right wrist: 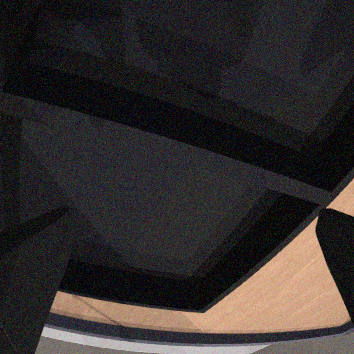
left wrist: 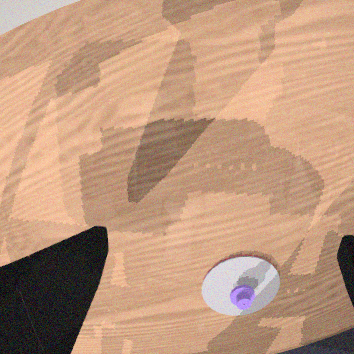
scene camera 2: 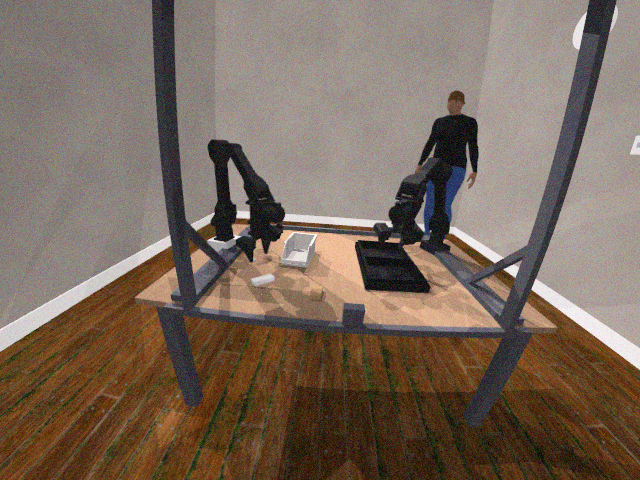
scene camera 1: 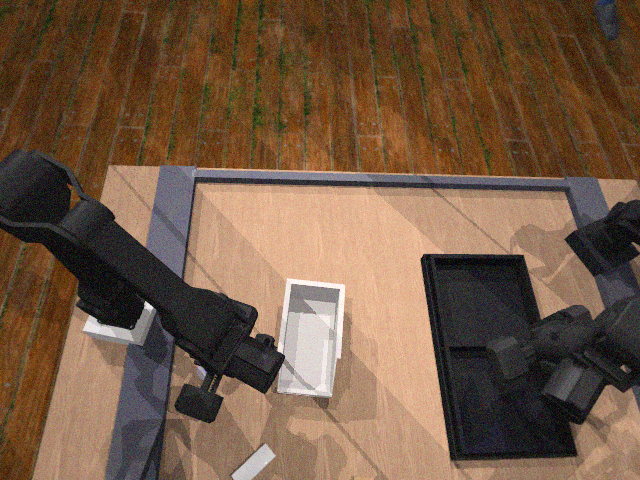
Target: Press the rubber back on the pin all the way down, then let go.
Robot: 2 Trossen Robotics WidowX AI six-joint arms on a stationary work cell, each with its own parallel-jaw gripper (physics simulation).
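Places are measured from the left arm's base along level axes (x ahead, y left, z up), in centimetres.
Pixels of known places: left gripper, fingertip midpoint: (left wrist: 229, 245) (scene camera 2: 258, 257); right gripper, fingertip midpoint: (right wrist: 200, 222) (scene camera 2: 389, 247) (scene camera 1: 508, 338); left arm's base, origin of the base link: (scene camera 2: 224, 238) (scene camera 1: 122, 309); right arm's base, origin of the base link: (scene camera 2: 435, 243) (scene camera 1: 607, 242).
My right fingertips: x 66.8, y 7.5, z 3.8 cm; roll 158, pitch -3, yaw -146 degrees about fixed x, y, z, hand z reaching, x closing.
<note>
For each thing: its top centre in the pictures, then the offset to it from my right fingertips. "spot": a spot on its surface instead.
- round pale disc, middle of its top: (left wrist: 242, 300) (scene camera 1: 206, 369) dx -50.2, dy -14.0, dz -7.0 cm
- pin, surface spot: (scene camera 1: 201, 371) spot: dx -51.1, dy -14.4, dz -7.8 cm
- white bin, surface spot: (scene camera 1: 316, 283) spot: dx -34.4, dy +3.1, dz -0.3 cm
- black tray, middle of its top: (right wrist: 190, 155) (scene camera 1: 496, 343) (scene camera 2: 387, 257) dx -0.3, dy +0.4, dz -4.2 cm
- white block, middle of its top: (scene camera 1: 253, 465) (scene camera 2: 262, 277) dx -38.4, dy -27.1, dz -6.5 cm
- small wooden block, middle of its top: (scene camera 2: 316, 290) dx -20.4, dy -28.1, dz -6.6 cm
A round pale disc (left wrist: 217, 291), the pin's, lies flat on the table with a thin reddish edge behind it. The small purple rubber back (left wrist: 243, 296) stands up from it; how far down it sits on the pin cannot be told. A pale bit of the pin (scene camera 1: 201, 371) shows beside my left gripper in scene camera 1. My left gripper (scene camera 1: 227, 383) (scene camera 2: 258, 255) (left wrist: 229, 245) is open and empty above the table, the pin below between its fingers and toward the right one in the wrist view. My right gripper (scene camera 1: 540, 374) (scene camera 2: 396, 241) (right wrist: 200, 222) is open and empty over the black tray.
A white bin (scene camera 1: 316, 283) (scene camera 2: 296, 264) stands right of the left gripper. A black tray (scene camera 1: 437, 335) (scene camera 2: 398, 285) with a divider lies farther right. A white block (scene camera 1: 253, 461) (scene camera 2: 262, 280) and a small wooden block (scene camera 2: 317, 293) lie toward the front. A person (scene camera 2: 454, 139) stands behind the table.
</note>
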